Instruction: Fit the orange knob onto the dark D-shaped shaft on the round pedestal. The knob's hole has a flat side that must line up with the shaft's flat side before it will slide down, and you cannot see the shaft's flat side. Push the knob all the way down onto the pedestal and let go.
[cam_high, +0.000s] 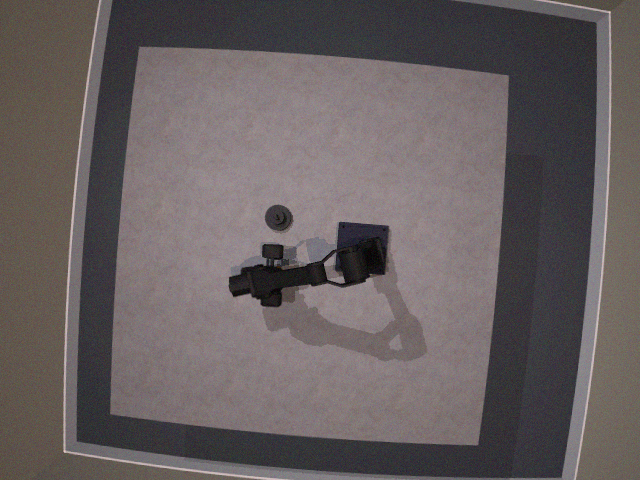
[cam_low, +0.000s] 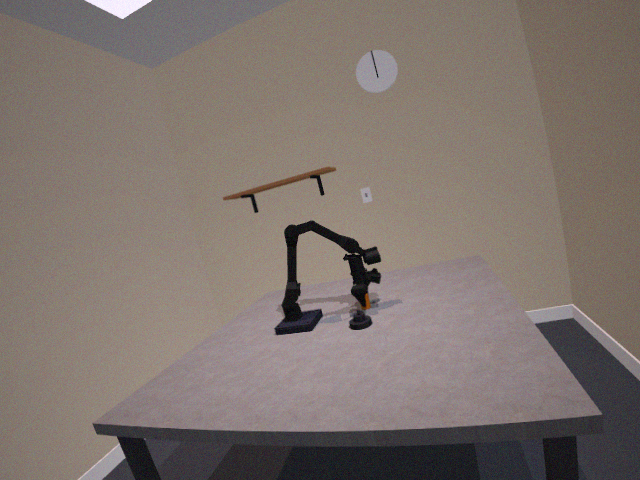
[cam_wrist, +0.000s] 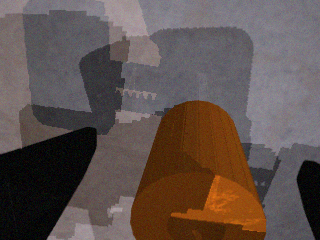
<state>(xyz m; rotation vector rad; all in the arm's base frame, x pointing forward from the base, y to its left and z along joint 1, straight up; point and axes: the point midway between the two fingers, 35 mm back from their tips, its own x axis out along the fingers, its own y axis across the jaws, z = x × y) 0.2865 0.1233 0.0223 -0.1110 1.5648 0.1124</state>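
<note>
My gripper tip is now 1 cm below the orange knob. Also, from my gripper tip: round dark pedestal: 2 cm ahead, 18 cm to the right, 1 cm above.
</note>
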